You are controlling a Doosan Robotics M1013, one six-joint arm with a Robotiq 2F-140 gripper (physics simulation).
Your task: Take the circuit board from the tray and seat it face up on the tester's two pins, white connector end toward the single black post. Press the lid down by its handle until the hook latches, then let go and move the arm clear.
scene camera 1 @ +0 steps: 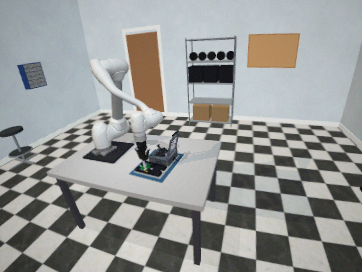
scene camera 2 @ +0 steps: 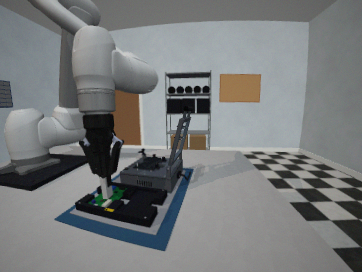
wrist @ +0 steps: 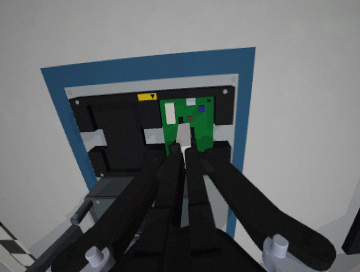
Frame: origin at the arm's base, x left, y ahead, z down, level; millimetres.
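Seen in the pictures: gripper, fingertip midpoint: [scene camera 1: 145, 166] [scene camera 2: 108, 196] [wrist: 185, 132]; arm's base, link origin: [scene camera 1: 104, 150] [scene camera 2: 33, 165].
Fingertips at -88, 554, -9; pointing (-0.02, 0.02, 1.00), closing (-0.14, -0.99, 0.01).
Observation:
Offsets run from my fingertips to a thing's top centre, as dx, dy, dz. "*": to the spot under its first point. Level surfaces: height alone.
The green circuit board {+8, -4, -3} [wrist: 203, 126] [scene camera 2: 118, 194] [scene camera 1: 148, 165] lies face up in the black tray {* +0, +104, +7} [wrist: 116, 131] [scene camera 2: 137, 206] [scene camera 1: 154, 170], its white connector {-28, +20, -3} [wrist: 170, 112] at the end away from the tester. My gripper [wrist: 185, 132] [scene camera 2: 105, 191] [scene camera 1: 143, 163] is shut with nothing between its fingers. Its closed pads point straight down onto the middle of the board, and I cannot tell whether they touch it. The grey tester {* +98, +97, -35} [scene camera 2: 152, 175] [scene camera 1: 160, 157] stands behind the tray with its lid [scene camera 2: 179, 137] [scene camera 1: 174, 141] raised. Its pins are hidden by the tester's frame.
Tray and tester stand on a blue mat {dz +23} [wrist: 145, 62] [scene camera 2: 163, 234] [scene camera 1: 168, 176] on the grey table {dz +25} [scene camera 1: 181, 187]. The arm's black base plate [scene camera 1: 117, 153] lies at the table's back left. A shelf rack [scene camera 1: 186, 79] and a stool [scene camera 1: 11, 131] stand far off.

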